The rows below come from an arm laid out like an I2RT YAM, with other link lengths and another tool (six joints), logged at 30 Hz.
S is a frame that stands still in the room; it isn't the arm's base.
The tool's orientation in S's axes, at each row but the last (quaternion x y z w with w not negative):
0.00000, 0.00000, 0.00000, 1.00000
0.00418, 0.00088, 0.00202, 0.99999
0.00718, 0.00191, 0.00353, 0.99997
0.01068, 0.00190, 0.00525, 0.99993
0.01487, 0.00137, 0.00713, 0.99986
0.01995, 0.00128, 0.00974, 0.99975
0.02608, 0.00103, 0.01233, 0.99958
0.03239, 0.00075, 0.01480, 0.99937
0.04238, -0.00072, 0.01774, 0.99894
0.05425, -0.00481, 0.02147, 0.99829
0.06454, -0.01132, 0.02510, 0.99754
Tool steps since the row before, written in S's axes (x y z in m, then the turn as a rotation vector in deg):
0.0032, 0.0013, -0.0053, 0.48, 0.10, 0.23
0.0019, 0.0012, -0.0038, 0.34, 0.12, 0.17
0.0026, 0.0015, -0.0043, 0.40, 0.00, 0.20
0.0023, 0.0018, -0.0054, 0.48, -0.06, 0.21
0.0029, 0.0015, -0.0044, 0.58, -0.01, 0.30
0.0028, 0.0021, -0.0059, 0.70, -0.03, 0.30
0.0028, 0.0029, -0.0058, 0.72, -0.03, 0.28
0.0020, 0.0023, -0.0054, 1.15, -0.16, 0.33
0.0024, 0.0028, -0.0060, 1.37, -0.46, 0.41
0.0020, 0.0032, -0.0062, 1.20, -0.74, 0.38
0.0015, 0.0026, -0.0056, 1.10, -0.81, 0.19
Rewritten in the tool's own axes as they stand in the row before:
0.0032, 0.0013, -0.0053, 0.48, 0.10, 0.23
0.0019, 0.0012, -0.0038, 0.34, 0.12, 0.17
0.0026, 0.0014, -0.0043, 0.40, 0.00, 0.20
0.0023, 0.0017, -0.0054, 0.48, -0.06, 0.21
0.0029, 0.0013, -0.0044, 0.58, -0.01, 0.30
0.0029, 0.0018, -0.0060, 0.70, -0.03, 0.30
0.0029, 0.0025, -0.0059, 0.72, -0.03, 0.28
0.0021, 0.0019, -0.0055, 1.14, -0.17, 0.34
0.0025, 0.0022, -0.0062, 1.35, -0.47, 0.45
0.0021, 0.0024, -0.0065, 1.17, -0.75, 0.45
0.0015, 0.0018, -0.0059, 1.06, -0.83, 0.27

